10 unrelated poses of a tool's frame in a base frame.
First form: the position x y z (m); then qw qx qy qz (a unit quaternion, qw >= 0).
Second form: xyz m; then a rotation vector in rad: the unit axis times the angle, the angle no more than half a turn. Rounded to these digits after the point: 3 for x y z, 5 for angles.
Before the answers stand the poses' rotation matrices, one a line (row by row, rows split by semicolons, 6 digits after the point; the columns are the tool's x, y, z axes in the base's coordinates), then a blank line. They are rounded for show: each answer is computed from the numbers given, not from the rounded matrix.
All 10 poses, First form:
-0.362 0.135 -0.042 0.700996 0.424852 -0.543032 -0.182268
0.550 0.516 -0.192 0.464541 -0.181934 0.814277 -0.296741
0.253 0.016 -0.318 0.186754 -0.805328 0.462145 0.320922
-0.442 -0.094 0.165 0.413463 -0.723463 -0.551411 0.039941
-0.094 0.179 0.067 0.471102 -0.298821 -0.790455 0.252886
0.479 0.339 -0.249 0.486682 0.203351 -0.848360 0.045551
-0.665 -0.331 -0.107 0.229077 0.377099 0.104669 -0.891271
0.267 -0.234 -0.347 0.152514 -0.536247 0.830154 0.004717
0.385 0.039 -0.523 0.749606 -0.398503 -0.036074 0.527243
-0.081 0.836 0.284 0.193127 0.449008 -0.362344 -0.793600
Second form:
0.343789 -0.205878 -0.916200; -0.716955 0.572558 -0.397684; 0.606453 0.793594 0.049234
-0.502204 -0.020593 0.864504; -0.571986 0.757690 -0.314227; -0.648555 -0.652290 -0.392293
0.366862 -0.864224 -0.344280; -0.624490 -0.503089 0.597422; -0.689510 -0.004171 -0.724264
0.388701 0.764823 -0.513768; 0.830879 -0.049988 0.554203; 0.398185 -0.642298 -0.654906
-0.377539 0.234139 -0.895904; 0.710678 0.693510 -0.118239; 0.593634 -0.681339 -0.428224
-0.443578 -0.389367 -0.807237; -0.300692 0.913147 -0.275222; 0.844288 0.120647 -0.522132
-0.610640 0.487281 -0.624241; -0.329398 -0.873136 -0.359346; -0.720150 -0.013807 0.693681
-0.378357 -0.891775 0.248161; -0.888897 0.424833 0.171402; -0.258279 -0.155739 -0.953434
0.441427 -0.761698 -0.474298; 0.819200 0.126421 0.559401; -0.366133 -0.635480 0.679788
-0.522188 -0.018860 -0.852622; -0.631922 -0.662818 0.401681; -0.572708 0.748543 0.334198

-0.362 0.135 -0.042 0.94602 -1.20917 -0.40586
0.550 0.516 -0.192 -0.44692 2.00027 -0.72894
0.253 0.016 -0.318 -2.26733 1.30113 0.90353
-0.442 -0.094 0.165 -1.81881 -1.38627 0.10041
-0.094 0.179 0.067 -0.73191 -1.93609 0.61940
0.479 0.339 -0.249 0.49466 -2.06367 0.11080
-0.665 -0.331 -0.107 1.03798 0.28810 -2.45325
0.267 -0.234 -0.347 -1.53846 2.38166 0.01353
0.385 0.039 -0.523 -0.87100 -0.07885 1.15238
-0.081 0.836 0.284 1.25979 -1.01663 -2.22662

